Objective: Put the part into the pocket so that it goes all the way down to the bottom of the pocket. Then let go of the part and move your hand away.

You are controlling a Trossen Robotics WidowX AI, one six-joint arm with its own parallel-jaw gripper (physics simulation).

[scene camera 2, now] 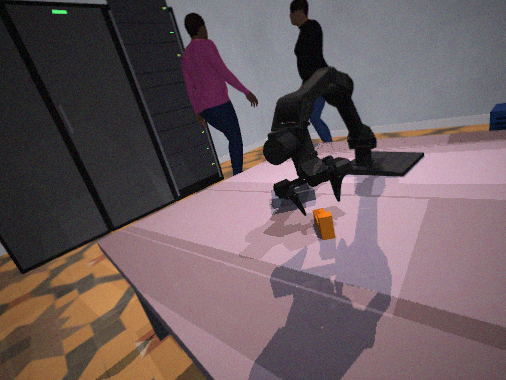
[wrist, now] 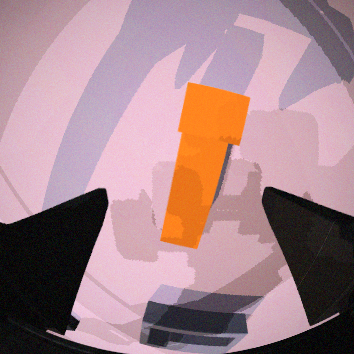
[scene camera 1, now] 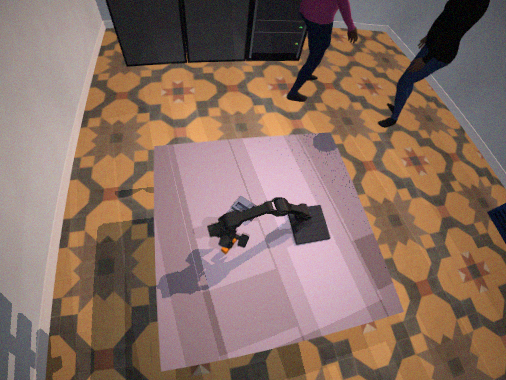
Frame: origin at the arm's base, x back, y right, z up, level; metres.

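Seen in the pictures: gripper, between the fingertips: (scene camera 2: 321, 208) (wrist: 186, 195); arm's base, origin of its link: (scene camera 2: 363, 162) (scene camera 1: 300, 216).
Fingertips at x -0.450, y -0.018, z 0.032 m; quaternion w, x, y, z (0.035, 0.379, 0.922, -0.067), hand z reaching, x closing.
Note:
Pixels of each thing's top centre, then the offset from my fingertips to it. Level surfaces: height alone.
- orange part, centre of its top: (wrist: 194, 197) (scene camera 2: 320, 207) (scene camera 1: 230, 241) dx -0.003, dy +0.002, dz +0.004 m
- grey pocket block, centre of its top: (wrist: 188, 343) (scene camera 2: 291, 189) (scene camera 1: 246, 207) dx +0.158, dy +0.177, dz -0.019 m
- pink table, height of its surface: dz -0.056 m
The orange part (scene camera 1: 226, 249) (scene camera 2: 326, 226) (wrist: 210, 117) lies on the table, with a wide head at one end and a narrower body. In the wrist view its narrow end points toward the pocket block. The grey pocket block (scene camera 1: 246, 201) (scene camera 2: 280, 202) (wrist: 197, 321) stands apart from the part; the arm partly covers it in both scene views, and the bottom of its pocket cannot be seen. My gripper (scene camera 1: 234, 241) (scene camera 2: 322, 208) (wrist: 186, 195) is open and empty above the part. In the wrist view the part's body shows between the two spread fingertips.
The arm's black base plate (scene camera 1: 312, 230) (scene camera 2: 397, 163) lies on the pink table (scene camera 1: 260, 310) (scene camera 2: 200, 280). Arm shadows fall across the table around the part. Two people and dark cabinets (scene camera 1: 155, 30) (scene camera 2: 75, 100) stand beyond the table.

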